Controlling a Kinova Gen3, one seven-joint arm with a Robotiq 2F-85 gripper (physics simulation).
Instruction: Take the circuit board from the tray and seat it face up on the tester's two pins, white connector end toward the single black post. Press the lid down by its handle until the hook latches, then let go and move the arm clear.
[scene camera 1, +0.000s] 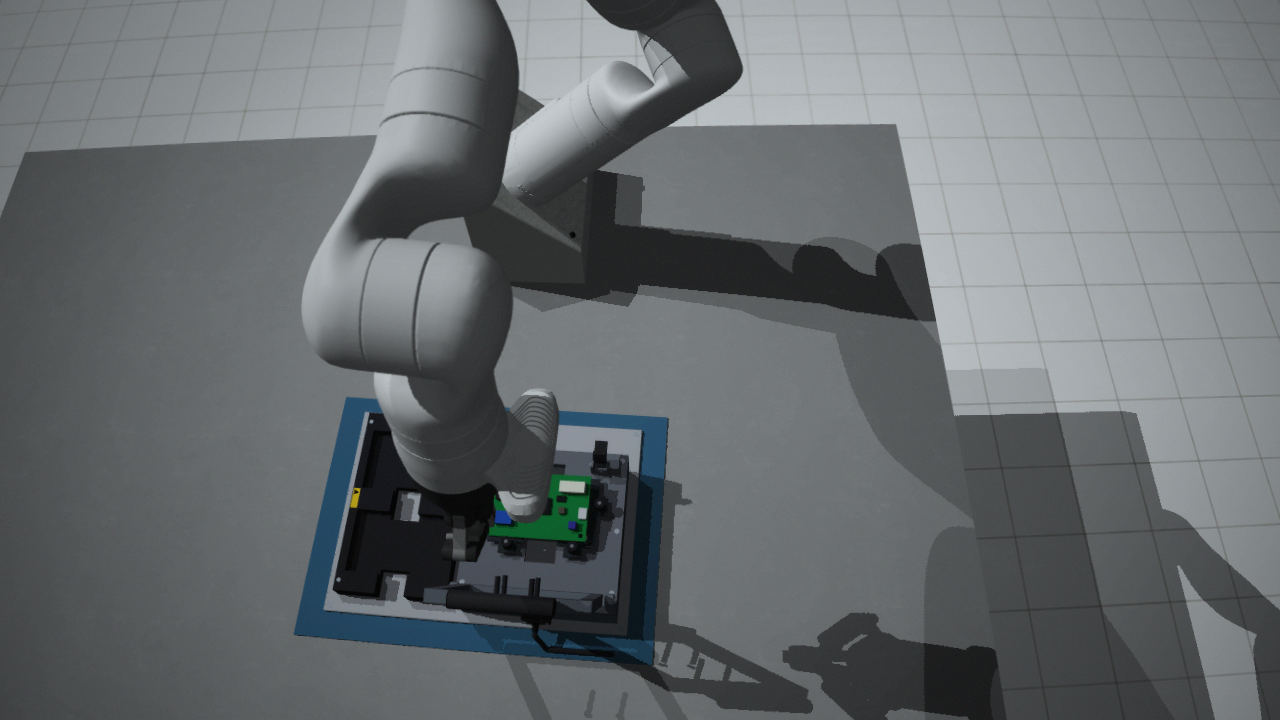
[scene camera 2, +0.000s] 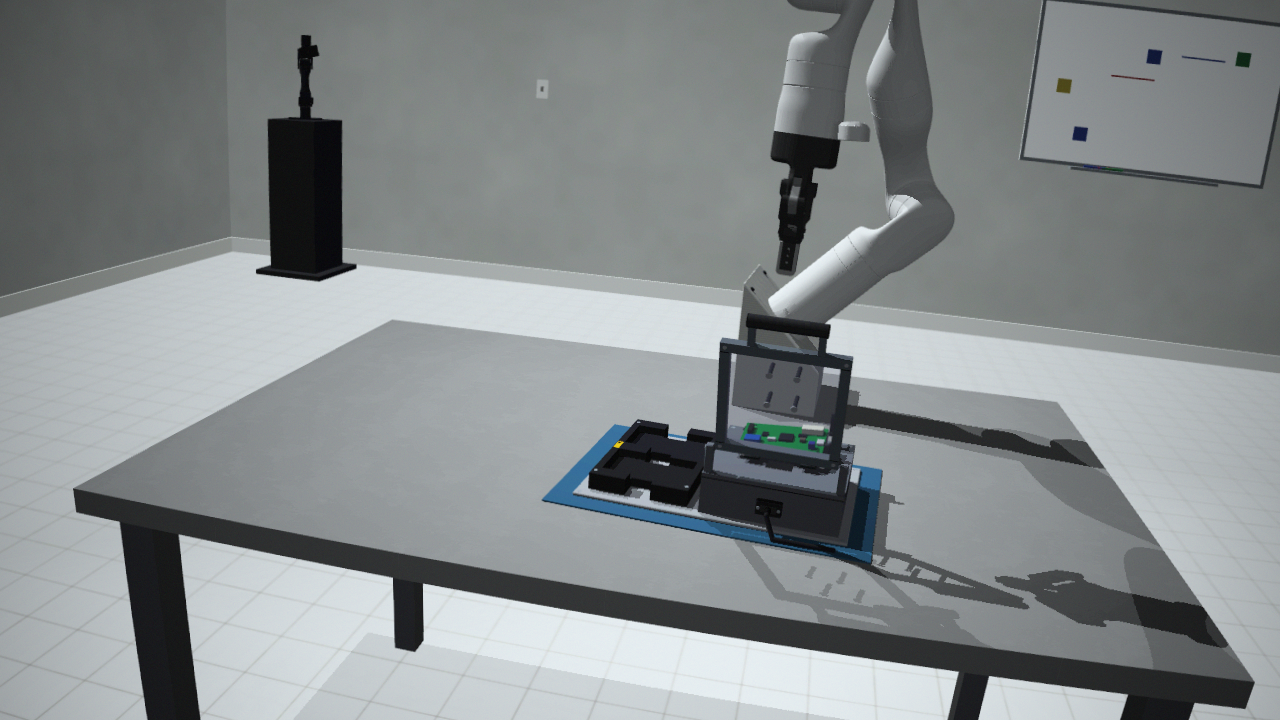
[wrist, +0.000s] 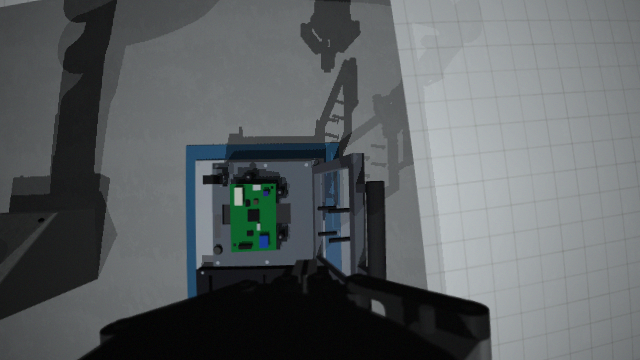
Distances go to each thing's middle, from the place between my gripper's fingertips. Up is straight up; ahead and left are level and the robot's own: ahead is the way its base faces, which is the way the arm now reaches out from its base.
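There's a green circuit board (scene camera 1: 565, 517) that's 90 mm behind my hand, 20 mm to the left of it and 230 mm below it. The clear lid (scene camera 2: 789, 404) is there too, and that one's 40 mm ahead of my hand, 20 mm to the left of it and 130 mm below it.
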